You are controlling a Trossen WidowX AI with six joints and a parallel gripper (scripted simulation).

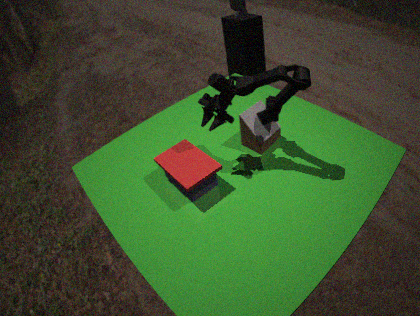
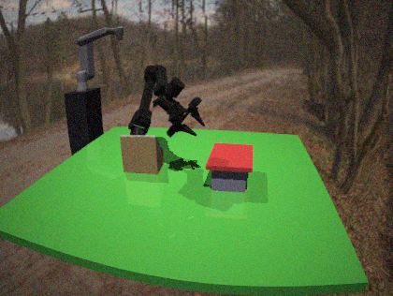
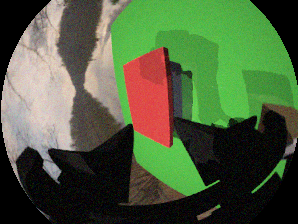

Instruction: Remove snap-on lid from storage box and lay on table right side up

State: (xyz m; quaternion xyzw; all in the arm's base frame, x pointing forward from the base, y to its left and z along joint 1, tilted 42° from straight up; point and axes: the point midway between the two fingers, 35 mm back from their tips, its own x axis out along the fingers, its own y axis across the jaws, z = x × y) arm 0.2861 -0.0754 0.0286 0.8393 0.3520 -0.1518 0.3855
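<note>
Right now the red lid is 13 cm ahead of my gripper tip, 10 cm below it and 1 cm to the left of it. From my gripper tip the other things lie so: dark storage box: 15 cm below, 13 cm ahead, 1 cm to the left.
</note>
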